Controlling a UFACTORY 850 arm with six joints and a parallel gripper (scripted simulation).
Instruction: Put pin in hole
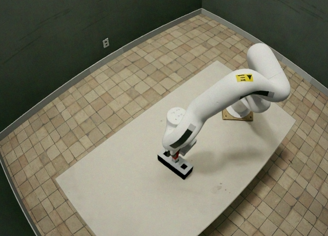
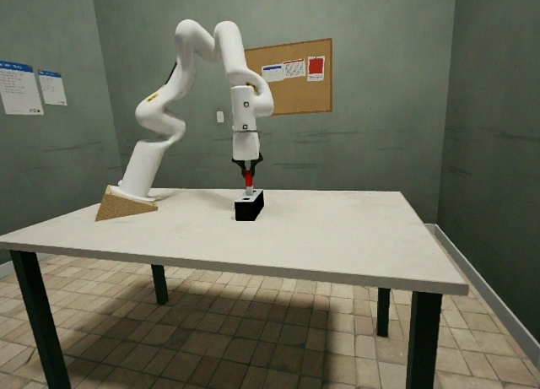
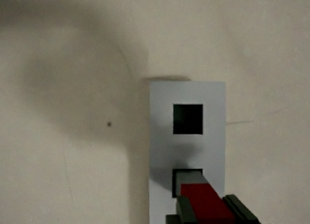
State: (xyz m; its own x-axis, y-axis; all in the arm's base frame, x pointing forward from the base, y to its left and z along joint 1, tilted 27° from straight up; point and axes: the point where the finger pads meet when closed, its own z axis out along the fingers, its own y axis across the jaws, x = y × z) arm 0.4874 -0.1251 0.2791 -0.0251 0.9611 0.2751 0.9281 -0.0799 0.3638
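Right now my hand is 2 cm above the pin. From my hand the other things lie so: black block: 13 cm below.
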